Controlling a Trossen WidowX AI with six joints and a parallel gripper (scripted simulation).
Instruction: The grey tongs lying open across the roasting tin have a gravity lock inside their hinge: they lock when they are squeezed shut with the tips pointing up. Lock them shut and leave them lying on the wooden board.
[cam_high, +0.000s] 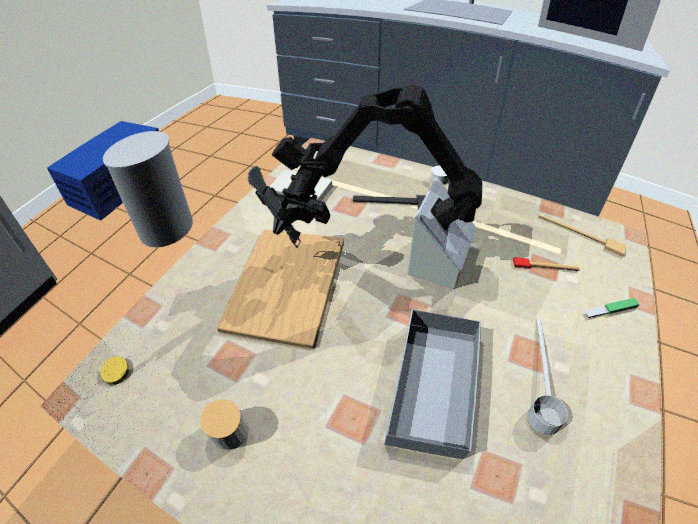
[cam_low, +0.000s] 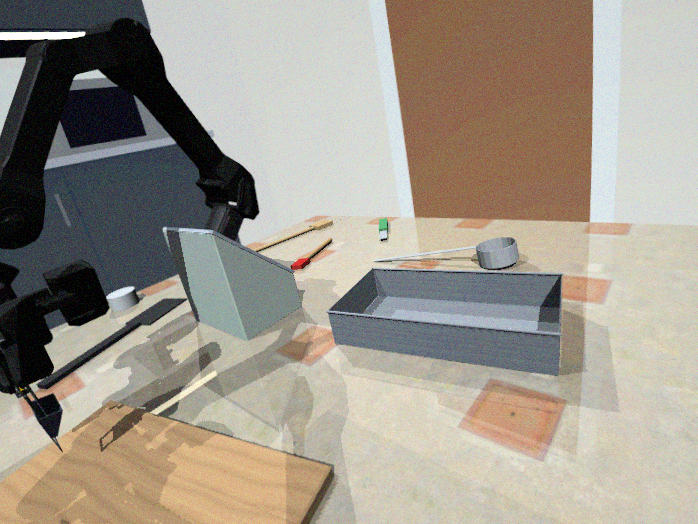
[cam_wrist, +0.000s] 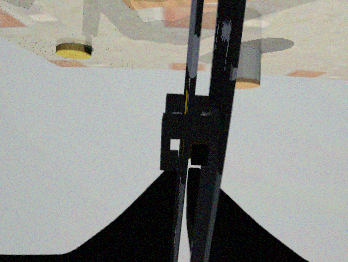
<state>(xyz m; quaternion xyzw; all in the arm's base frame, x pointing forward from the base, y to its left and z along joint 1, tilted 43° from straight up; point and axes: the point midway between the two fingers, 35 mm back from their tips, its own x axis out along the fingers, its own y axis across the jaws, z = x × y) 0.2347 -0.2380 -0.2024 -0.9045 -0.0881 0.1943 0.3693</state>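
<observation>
Now: the wooden board 160 mm below my gripper tip. Also, from my gripper tip: yellow disc 430 mm ahead, 200 mm to the right, 160 mm below; then roasting tin 100 mm ahead, 450 mm to the left, 140 mm below; then lidded jar 390 mm ahead, 120 mm to the left, 140 mm below.
</observation>
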